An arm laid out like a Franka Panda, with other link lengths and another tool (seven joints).
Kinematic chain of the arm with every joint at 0, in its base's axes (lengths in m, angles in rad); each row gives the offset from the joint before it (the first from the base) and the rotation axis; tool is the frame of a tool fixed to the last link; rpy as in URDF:
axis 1: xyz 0 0 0.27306 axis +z
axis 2: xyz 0 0 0 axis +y
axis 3: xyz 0 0 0.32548 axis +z
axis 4: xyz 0.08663 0 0 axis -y
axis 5: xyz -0.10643 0 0.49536 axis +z
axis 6: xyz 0 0 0 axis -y
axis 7: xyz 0.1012 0 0 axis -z
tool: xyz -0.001 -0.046 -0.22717 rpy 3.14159 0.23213 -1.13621
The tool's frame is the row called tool.
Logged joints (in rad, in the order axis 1, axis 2, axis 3, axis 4, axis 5, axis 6, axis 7), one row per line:
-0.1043, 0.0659, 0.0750, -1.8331, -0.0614, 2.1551, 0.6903
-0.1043, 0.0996, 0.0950, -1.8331, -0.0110, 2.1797, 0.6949
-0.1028, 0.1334, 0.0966, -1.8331, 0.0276, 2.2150, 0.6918
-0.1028, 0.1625, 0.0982, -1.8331, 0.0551, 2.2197, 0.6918
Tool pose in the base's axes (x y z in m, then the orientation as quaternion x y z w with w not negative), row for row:
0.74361, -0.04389, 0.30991, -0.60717, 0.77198, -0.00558, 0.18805
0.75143, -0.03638, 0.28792, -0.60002, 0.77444, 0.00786, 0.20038
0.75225, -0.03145, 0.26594, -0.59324, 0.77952, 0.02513, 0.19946
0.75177, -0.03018, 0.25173, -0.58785, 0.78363, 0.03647, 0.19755
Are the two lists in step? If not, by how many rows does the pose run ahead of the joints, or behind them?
The pose runs 1 row ahead of the joints: the pose in row i belongs to the joints in row i + 1.
